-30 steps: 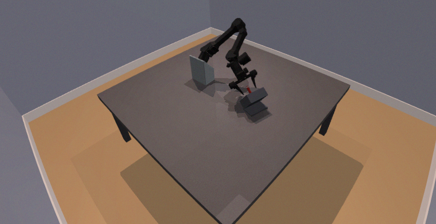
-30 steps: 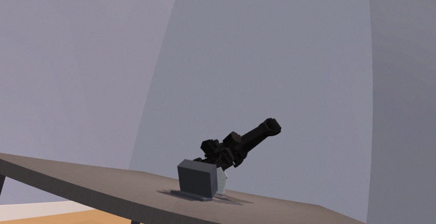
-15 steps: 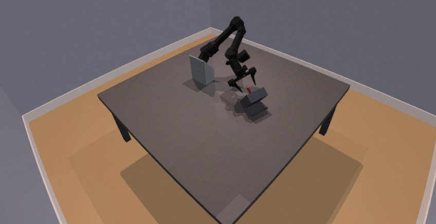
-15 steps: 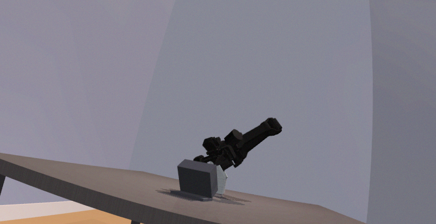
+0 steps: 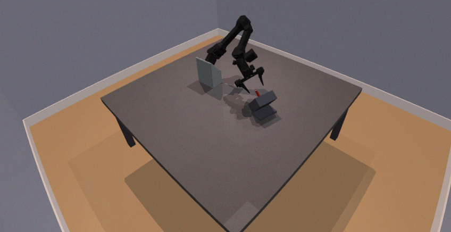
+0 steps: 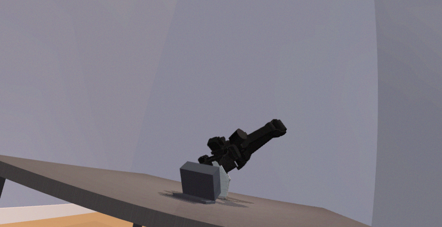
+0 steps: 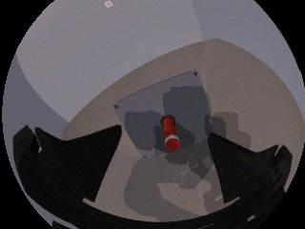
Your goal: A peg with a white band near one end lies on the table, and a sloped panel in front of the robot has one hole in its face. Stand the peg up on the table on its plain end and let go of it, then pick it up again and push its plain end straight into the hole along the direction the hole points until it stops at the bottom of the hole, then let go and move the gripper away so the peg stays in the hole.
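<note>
Right now my gripper tip is 10 mm short of the red peg and 20 mm above it. Round my gripper tip: sloped panel 50 mm ahead, 20 mm to the right, 50 mm below; flat base plate 80 mm ahead, 30 mm to the right, 120 mm below.
</note>
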